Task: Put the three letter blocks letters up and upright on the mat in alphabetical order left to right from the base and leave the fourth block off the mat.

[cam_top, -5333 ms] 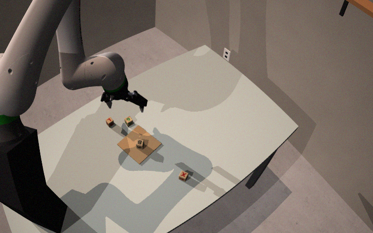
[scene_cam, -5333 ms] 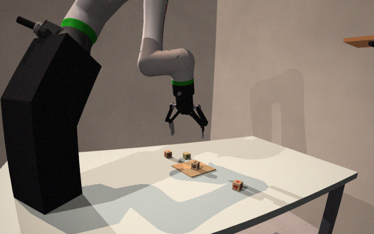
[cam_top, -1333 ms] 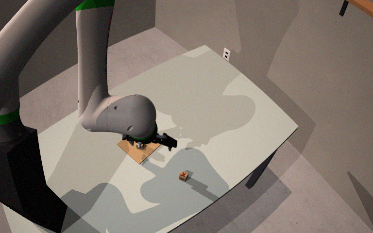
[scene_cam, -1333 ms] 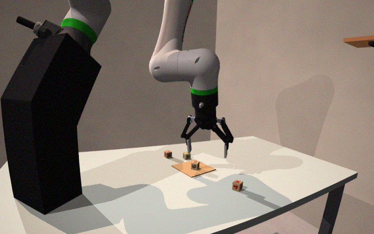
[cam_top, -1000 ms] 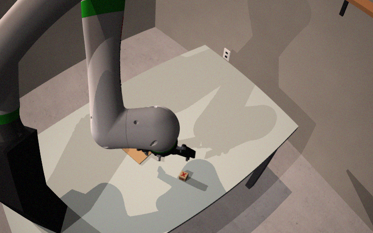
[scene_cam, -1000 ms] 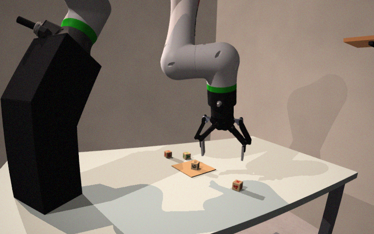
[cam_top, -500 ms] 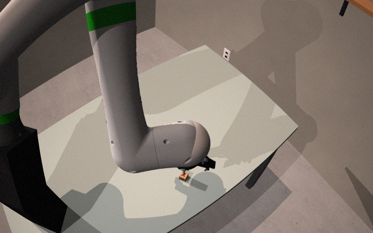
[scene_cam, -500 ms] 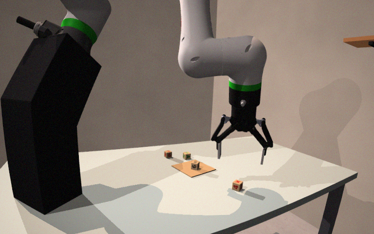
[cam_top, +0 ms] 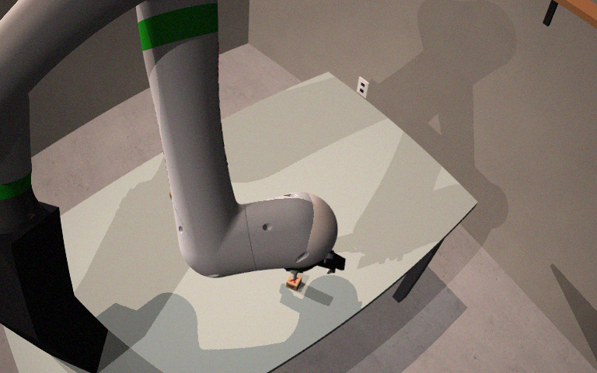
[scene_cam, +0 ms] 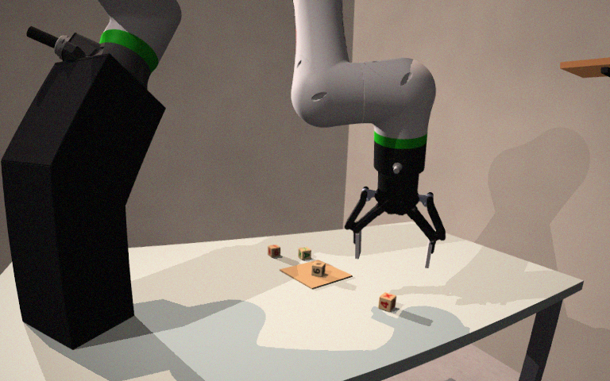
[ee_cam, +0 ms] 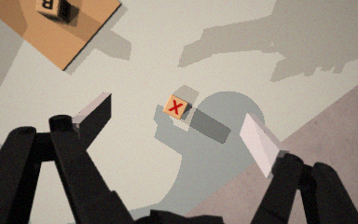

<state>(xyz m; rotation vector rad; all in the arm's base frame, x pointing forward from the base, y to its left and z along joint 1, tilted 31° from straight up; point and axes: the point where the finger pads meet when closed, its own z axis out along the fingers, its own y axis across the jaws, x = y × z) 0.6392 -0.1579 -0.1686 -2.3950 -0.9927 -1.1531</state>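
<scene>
The tan mat lies 70 mm behind my hand, 240 mm to the left of it and 120 mm below it.
</scene>
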